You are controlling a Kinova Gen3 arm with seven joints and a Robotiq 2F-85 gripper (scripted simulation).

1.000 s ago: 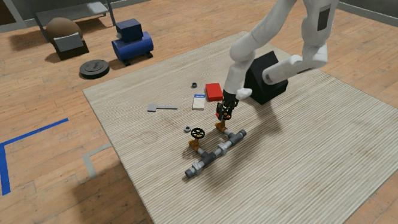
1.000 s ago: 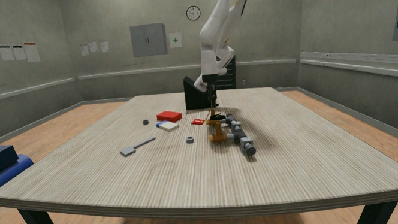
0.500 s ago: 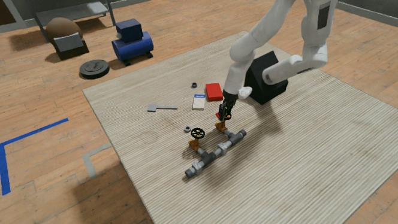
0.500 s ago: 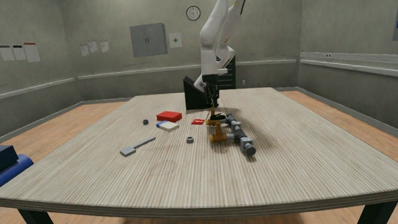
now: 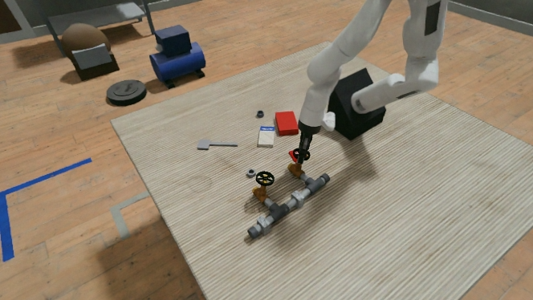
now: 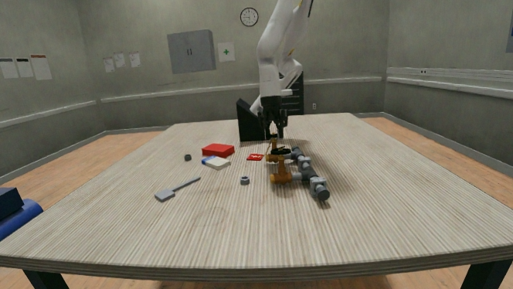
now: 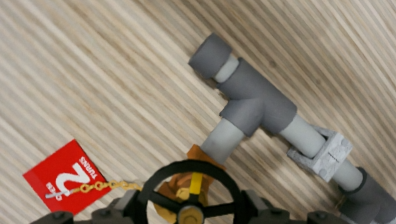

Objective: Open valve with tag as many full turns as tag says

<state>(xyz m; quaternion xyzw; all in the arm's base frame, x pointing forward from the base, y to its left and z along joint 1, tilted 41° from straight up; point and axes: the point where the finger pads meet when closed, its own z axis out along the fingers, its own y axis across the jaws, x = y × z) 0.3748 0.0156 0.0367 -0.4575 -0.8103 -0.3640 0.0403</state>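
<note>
The red tag lies 70 mm behind my hand, 80 mm to the right of it and 100 mm below it. Also, from my hand: nut 130 mm ahead, 120 mm to the right, 100 mm below; then red box 150 mm behind, 230 mm to the right, 90 mm below; then grey flat tool 150 mm ahead, 340 mm to the right, 100 mm below.
</note>
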